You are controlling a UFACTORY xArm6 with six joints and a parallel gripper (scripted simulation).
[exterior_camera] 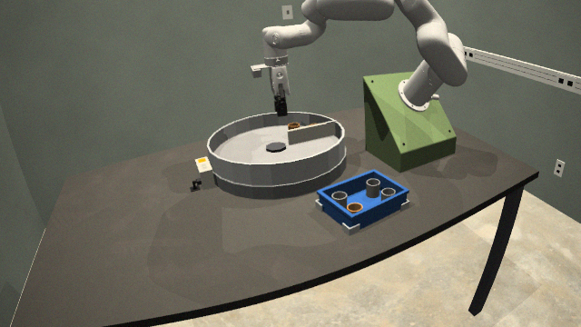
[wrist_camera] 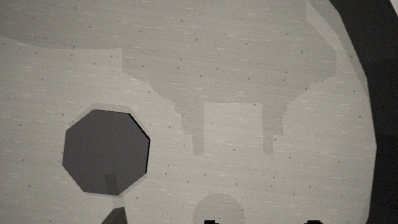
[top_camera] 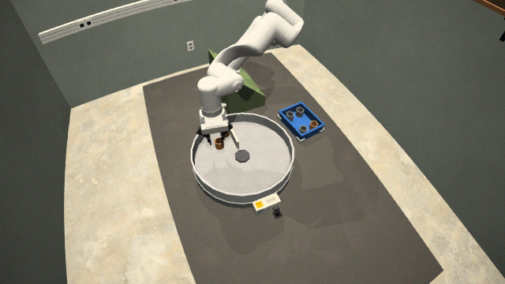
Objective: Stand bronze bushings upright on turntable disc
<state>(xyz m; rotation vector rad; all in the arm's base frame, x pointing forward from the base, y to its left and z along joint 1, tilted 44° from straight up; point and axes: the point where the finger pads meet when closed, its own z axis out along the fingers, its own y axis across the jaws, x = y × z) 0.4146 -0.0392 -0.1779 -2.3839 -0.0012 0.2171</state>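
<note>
Now: the blue crate 43 cm to the left of my hand, 13 cm below it and 10 cm behind it. Round my hand: grey turntable disc (10 cm below, 9 cm to the left, 4 cm ahead).
</note>
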